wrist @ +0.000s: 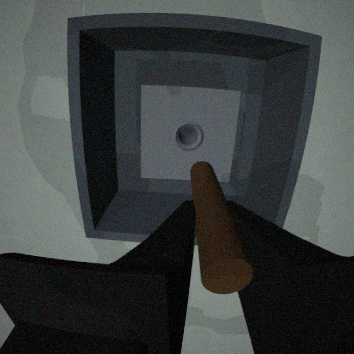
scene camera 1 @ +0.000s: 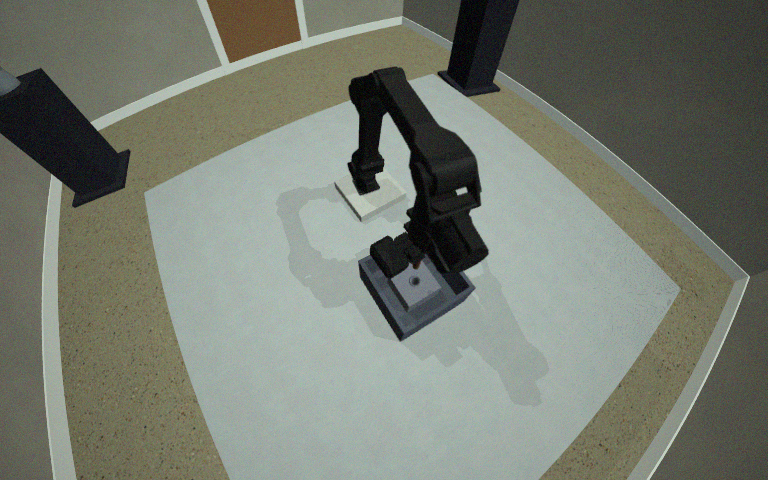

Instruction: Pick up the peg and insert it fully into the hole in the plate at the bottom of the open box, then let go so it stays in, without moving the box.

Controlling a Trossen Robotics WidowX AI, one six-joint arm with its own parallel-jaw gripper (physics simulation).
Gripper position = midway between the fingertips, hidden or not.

gripper: wrist 206, 209; scene camera 1 416, 256
pale plate: wrist; scene camera 1
same spot on pale plate: (wrist: 165, 152) = (scene camera 1: 417, 271)
